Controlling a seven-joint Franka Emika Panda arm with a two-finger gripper.
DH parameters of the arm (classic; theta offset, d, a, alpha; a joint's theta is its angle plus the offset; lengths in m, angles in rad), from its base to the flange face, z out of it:
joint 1: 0 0.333 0 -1.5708
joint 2: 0 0 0 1.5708
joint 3: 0 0.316 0.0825 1.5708
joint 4: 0 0 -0.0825 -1.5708
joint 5: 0 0.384 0 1.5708
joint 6: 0 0 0.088 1.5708
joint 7: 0 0.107 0 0
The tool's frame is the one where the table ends.
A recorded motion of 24 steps. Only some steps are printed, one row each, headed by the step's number.
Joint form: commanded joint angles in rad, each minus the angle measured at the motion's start. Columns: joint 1, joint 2, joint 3, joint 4, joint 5, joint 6, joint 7.
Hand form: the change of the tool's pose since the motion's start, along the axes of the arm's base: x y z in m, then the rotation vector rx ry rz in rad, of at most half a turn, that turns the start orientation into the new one. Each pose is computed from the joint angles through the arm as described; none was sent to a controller.
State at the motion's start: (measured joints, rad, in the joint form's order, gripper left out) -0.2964 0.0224 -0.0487 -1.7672 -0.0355 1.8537 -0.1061
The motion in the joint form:
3: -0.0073 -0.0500 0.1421 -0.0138 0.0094 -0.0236 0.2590
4: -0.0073 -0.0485 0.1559 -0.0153 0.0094 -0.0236 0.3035
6: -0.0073 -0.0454 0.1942 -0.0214 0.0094 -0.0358 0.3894
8: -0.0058 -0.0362 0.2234 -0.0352 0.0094 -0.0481 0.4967
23: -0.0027 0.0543 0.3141 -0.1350 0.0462 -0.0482 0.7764
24: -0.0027 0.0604 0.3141 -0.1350 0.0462 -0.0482 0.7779
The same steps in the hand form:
3: 0.0075 0.0787 0.0194 0.0191 -0.0268 -0.1261
4: 0.0093 0.0863 0.0178 0.0220 -0.0257 -0.1567
6: 0.0121 0.1077 0.0119 0.0281 -0.0078 -0.2047
8: 0.0139 0.1246 -0.0011 0.0337 0.0232 -0.2821
23: 0.0171 0.1769 -0.0972 0.0604 0.2096 -0.4801
24: 0.0178 0.1767 -0.1005 0.0607 0.2157 -0.4816

